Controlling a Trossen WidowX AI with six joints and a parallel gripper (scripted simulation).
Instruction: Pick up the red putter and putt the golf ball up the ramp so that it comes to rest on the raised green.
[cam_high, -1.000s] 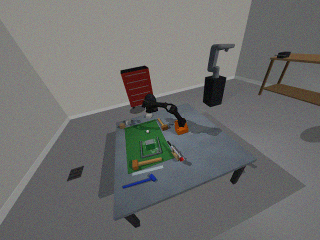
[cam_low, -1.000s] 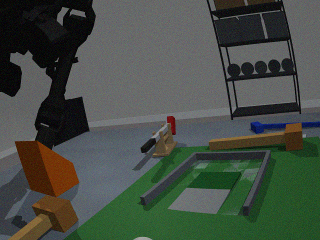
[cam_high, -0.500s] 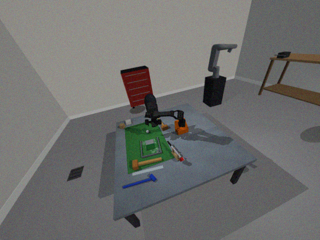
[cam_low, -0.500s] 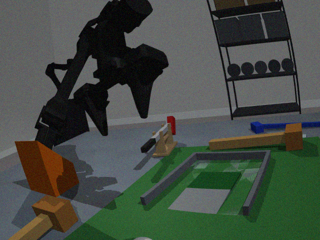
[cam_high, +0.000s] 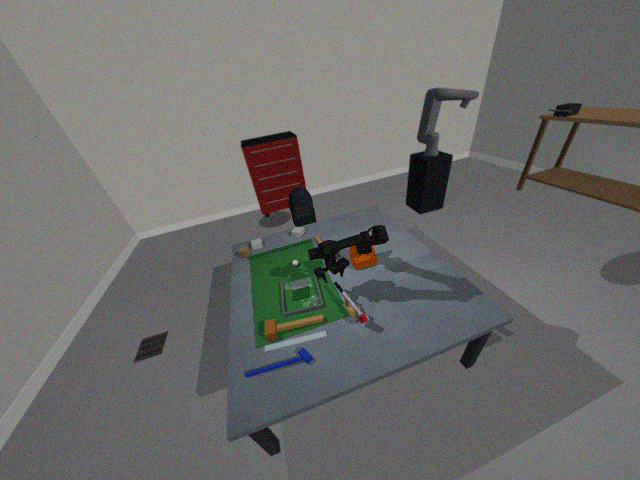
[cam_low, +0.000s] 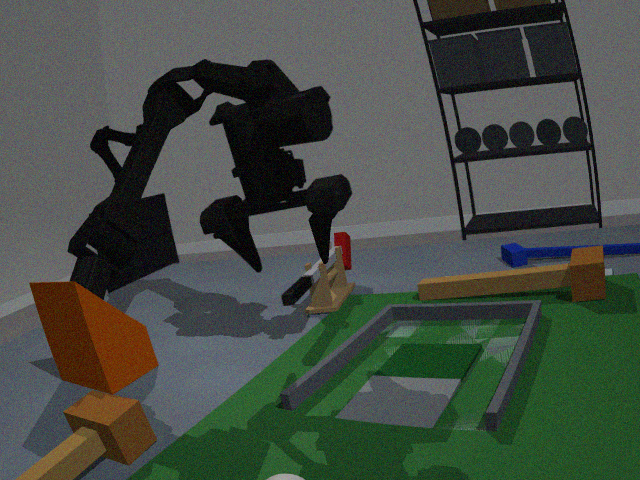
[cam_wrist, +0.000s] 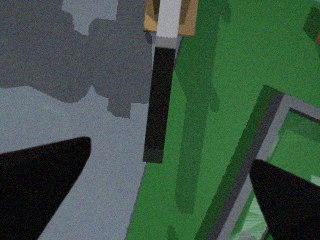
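Right now the red putter is 13 cm to the left of my gripper tip, 4 cm below it and 4 cm behind it. From my gripper tip the other things lie so: white golf ball: 33 cm to the right, 18 cm ahead, 8 cm below; blue mallet: 36 cm ahead, 30 cm to the left, 9 cm below.
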